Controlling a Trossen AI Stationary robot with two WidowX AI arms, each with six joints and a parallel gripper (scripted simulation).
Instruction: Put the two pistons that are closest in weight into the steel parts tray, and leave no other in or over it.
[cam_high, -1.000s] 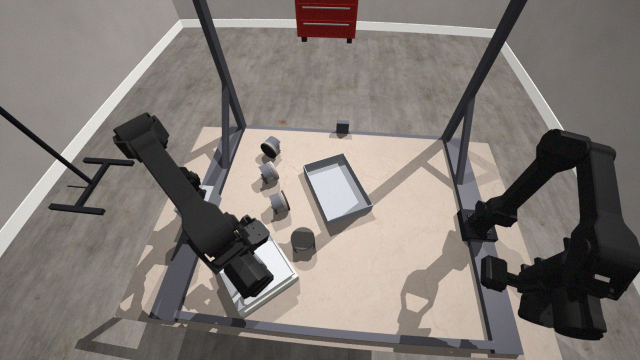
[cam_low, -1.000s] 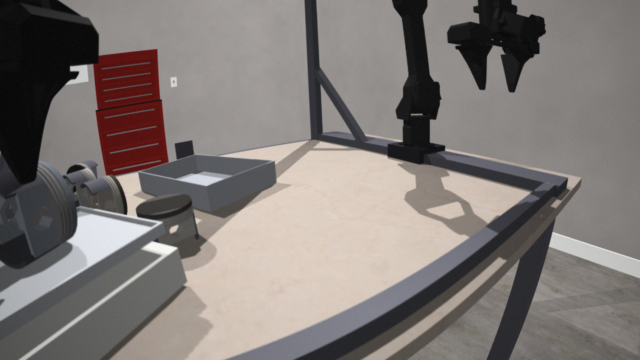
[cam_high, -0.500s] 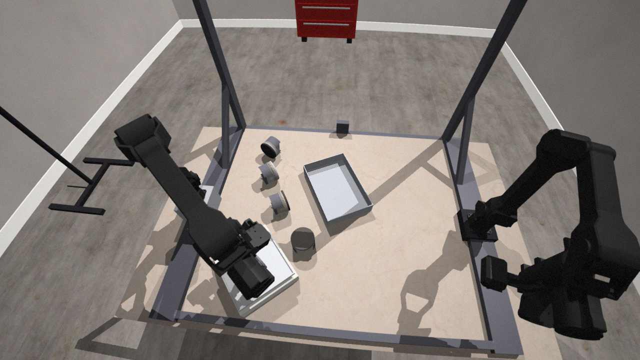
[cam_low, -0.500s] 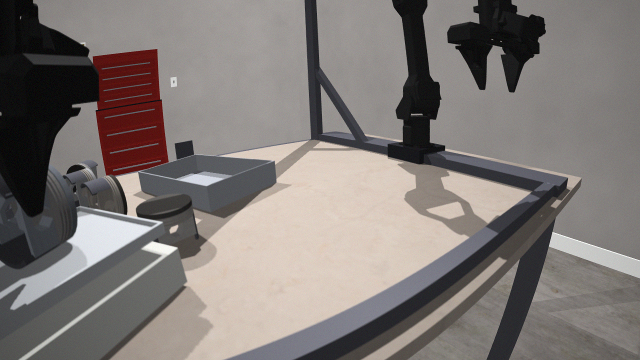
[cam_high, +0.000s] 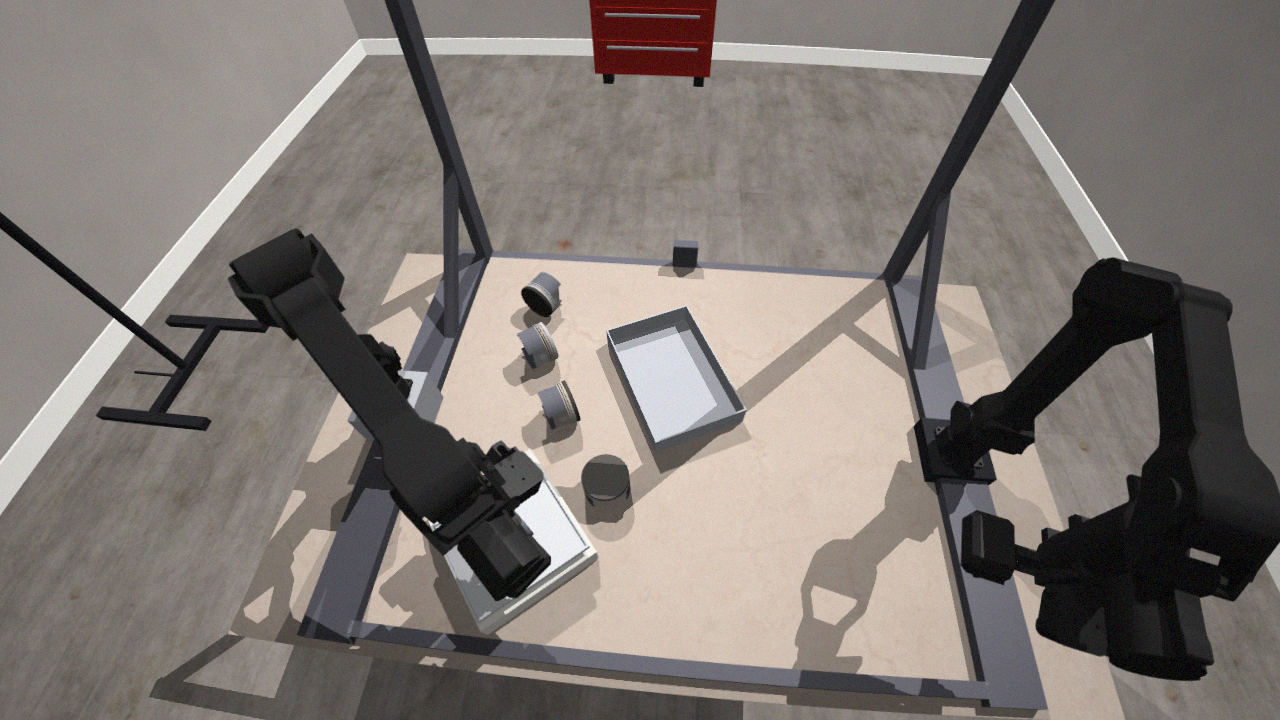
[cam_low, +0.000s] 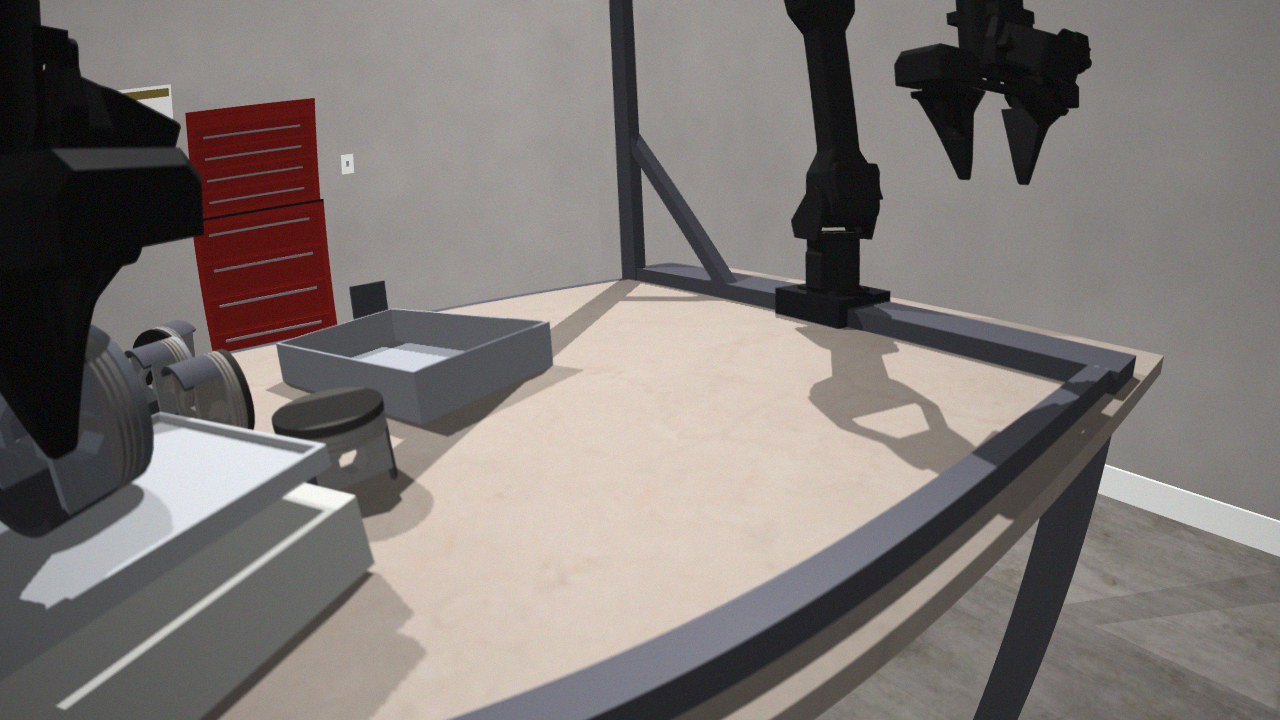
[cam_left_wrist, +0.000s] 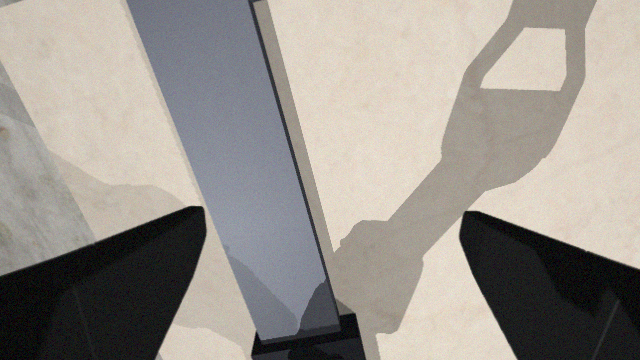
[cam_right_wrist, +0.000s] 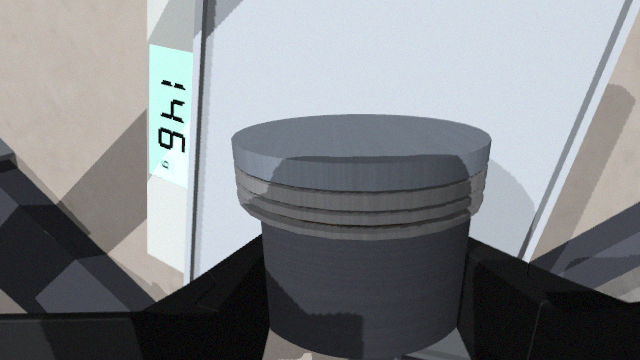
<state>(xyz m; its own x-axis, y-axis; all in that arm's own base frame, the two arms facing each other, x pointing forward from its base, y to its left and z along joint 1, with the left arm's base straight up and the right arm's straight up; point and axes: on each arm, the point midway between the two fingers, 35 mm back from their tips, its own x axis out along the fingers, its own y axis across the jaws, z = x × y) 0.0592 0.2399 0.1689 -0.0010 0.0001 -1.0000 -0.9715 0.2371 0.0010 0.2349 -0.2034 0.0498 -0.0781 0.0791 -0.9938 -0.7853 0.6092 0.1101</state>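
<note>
The scale pan is 10 mm behind my right hand, 10 mm to the left of it and 80 mm below it. The rest, counted from my right hand: scale: 20 mm behind, 90 mm below; then steel parts tray: 320 mm behind, 220 mm to the left, 120 mm below.
</note>
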